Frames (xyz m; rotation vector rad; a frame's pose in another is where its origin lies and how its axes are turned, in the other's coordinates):
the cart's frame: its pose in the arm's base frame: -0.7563 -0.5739 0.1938 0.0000 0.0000 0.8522
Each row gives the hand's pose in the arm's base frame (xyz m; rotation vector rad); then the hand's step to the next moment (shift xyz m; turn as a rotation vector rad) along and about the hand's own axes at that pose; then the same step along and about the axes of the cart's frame.
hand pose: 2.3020 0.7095 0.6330 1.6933 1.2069 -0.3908
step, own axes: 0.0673 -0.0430 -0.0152 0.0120 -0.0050 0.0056
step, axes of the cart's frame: 0.0310 0.0404 -0.0634 0.0031 -0.0008 -0.0138
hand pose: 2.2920 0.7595 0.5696 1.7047 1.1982 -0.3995
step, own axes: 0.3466 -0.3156 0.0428 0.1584 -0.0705 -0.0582
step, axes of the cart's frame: 0.0552 0.1793 -0.4317 0.1012 0.0909 -0.1223
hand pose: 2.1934 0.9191 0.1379 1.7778 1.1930 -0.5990
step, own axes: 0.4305 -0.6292 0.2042 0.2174 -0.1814 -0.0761
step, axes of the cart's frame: -0.1553 0.3573 -0.6864 0.0955 0.1879 -0.2038
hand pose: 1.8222 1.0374 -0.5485 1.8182 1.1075 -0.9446
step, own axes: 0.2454 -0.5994 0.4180 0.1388 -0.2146 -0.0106
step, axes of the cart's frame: -0.4417 0.3410 -0.5319 -0.0064 0.1915 -0.1695
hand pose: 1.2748 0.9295 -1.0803 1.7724 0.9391 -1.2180
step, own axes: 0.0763 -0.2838 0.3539 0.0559 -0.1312 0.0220
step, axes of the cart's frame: -0.3785 0.1542 -0.2112 -0.0385 0.1116 -0.0830
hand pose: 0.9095 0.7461 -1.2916 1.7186 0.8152 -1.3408
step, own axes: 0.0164 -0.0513 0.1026 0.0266 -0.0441 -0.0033
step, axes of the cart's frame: -0.1067 0.0230 -0.0390 -0.0013 0.0387 -0.0341
